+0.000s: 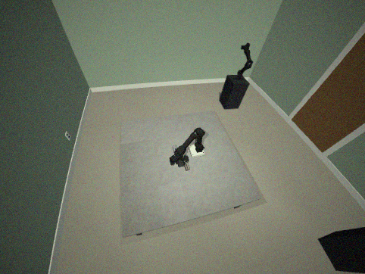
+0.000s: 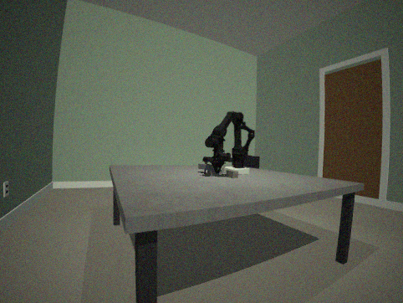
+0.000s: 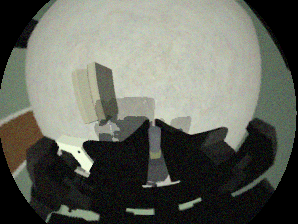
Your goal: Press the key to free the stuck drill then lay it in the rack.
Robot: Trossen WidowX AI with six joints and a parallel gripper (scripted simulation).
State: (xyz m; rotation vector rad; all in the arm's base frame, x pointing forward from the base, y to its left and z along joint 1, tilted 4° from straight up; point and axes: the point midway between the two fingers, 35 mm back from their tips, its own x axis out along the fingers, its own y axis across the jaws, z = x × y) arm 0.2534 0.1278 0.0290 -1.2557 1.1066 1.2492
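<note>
Right now the drill is 50 mm to the right of my gripper tip and 30 mm above it. Also, from my gripper tip: grey block: 80 mm behind, 40 mm to the left; then grey fixture block: 120 mm to the right, 20 mm above, 10 mm ahead.
</note>
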